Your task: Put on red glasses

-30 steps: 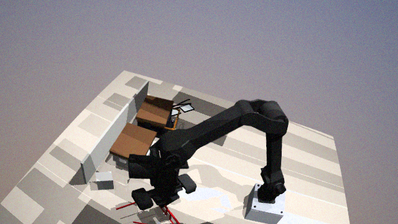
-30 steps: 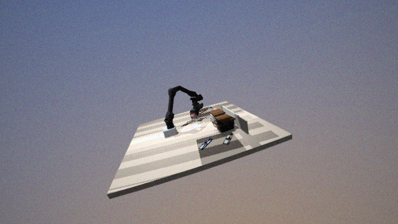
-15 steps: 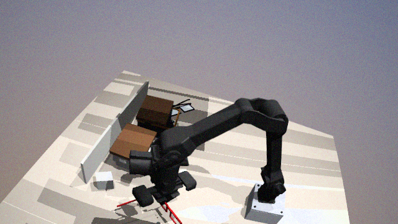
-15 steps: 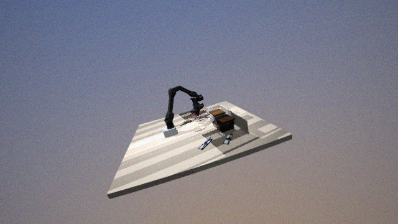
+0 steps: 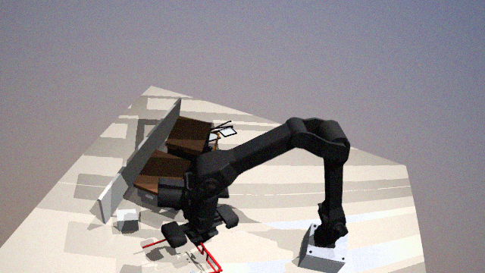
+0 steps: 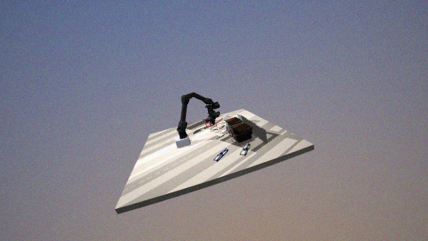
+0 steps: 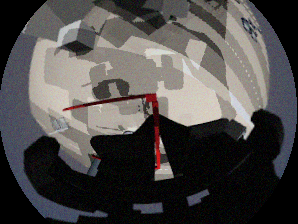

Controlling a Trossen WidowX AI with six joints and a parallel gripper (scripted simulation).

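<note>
The red glasses is 70 mm to the left of my gripper tip, 40 mm ahead of it and 10 mm above it. Round my gripper tip: grey block 210 mm ahead, 40 mm to the right, 30 mm below; grey upright panel 310 mm to the right, 240 mm ahead, 10 mm below.
</note>
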